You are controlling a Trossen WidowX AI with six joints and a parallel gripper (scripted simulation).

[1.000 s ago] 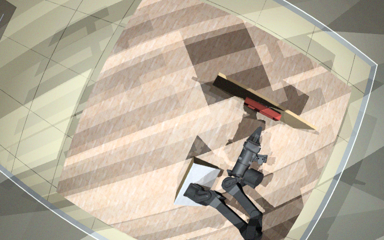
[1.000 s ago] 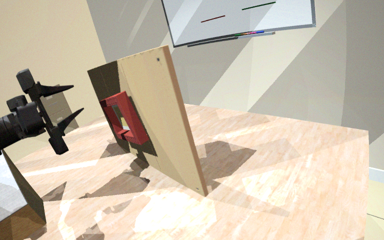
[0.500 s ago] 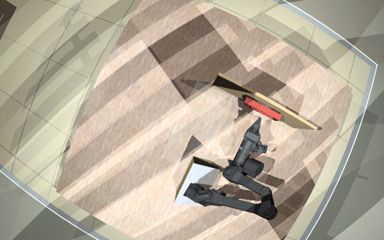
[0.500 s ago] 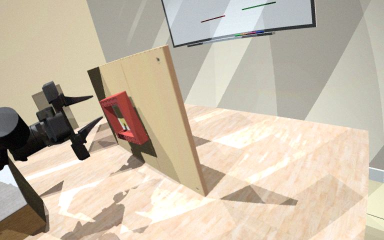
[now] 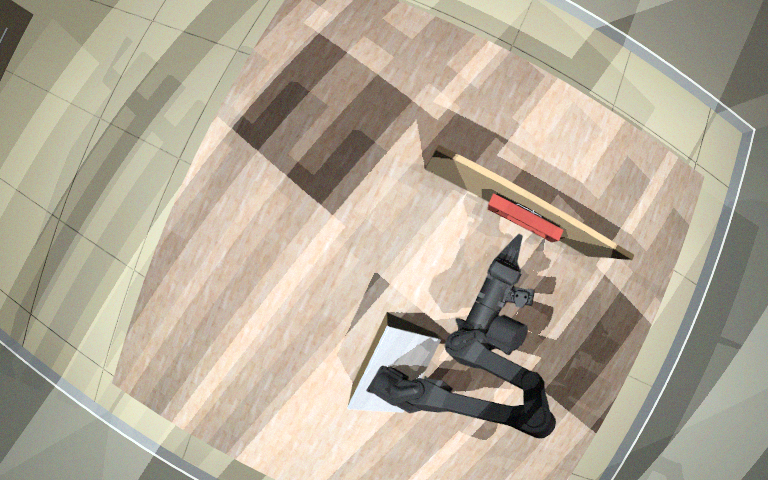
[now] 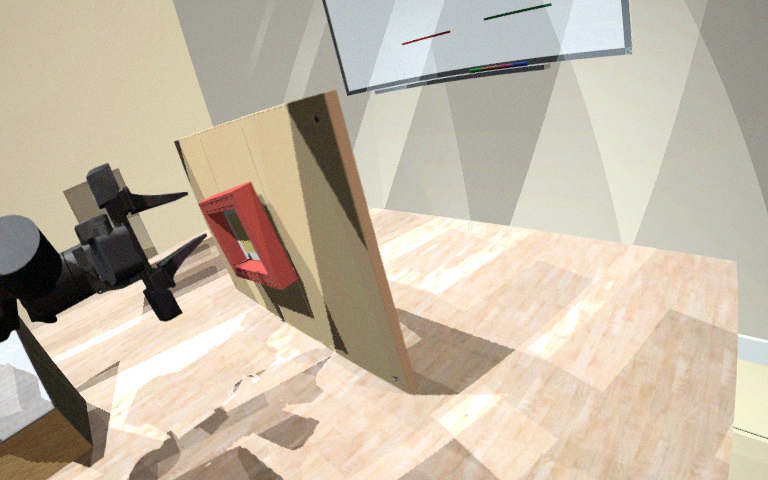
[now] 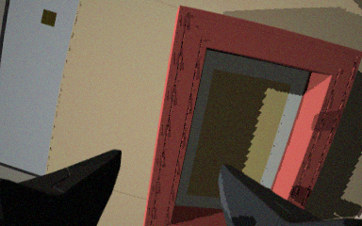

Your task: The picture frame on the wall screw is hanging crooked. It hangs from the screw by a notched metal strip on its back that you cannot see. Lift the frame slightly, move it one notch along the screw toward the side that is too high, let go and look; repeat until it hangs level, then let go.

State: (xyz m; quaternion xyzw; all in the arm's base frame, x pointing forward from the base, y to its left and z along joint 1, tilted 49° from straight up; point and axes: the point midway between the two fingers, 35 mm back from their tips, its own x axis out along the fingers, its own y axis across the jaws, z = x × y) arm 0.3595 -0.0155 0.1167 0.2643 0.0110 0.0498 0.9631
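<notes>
The red picture frame lies 50 mm ahead of my gripper tip and 50 mm below it. The rest, counted from my gripper tip: tan wall board (60 mm ahead, 60 mm below).
</notes>
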